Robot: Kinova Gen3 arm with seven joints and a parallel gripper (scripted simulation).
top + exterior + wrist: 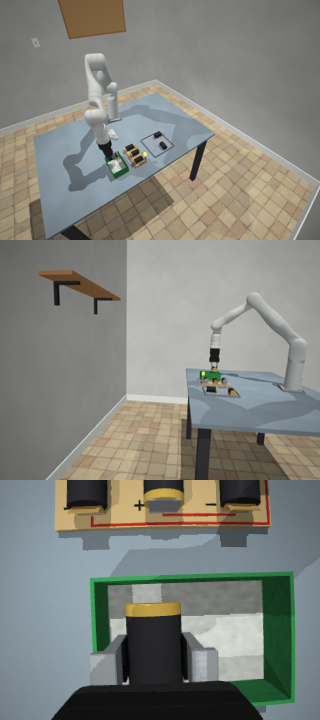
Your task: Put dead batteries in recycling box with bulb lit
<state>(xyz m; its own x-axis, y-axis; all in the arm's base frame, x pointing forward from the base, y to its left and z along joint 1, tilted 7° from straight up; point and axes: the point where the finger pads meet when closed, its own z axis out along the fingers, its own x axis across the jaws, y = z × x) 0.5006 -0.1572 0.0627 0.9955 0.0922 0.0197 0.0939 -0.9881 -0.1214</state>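
My hand is 30 mm short of the green recycling box and 80 mm above it. The rest, counted from my hand: grey tray: 20 mm behind, 340 mm to the left, 90 mm below.
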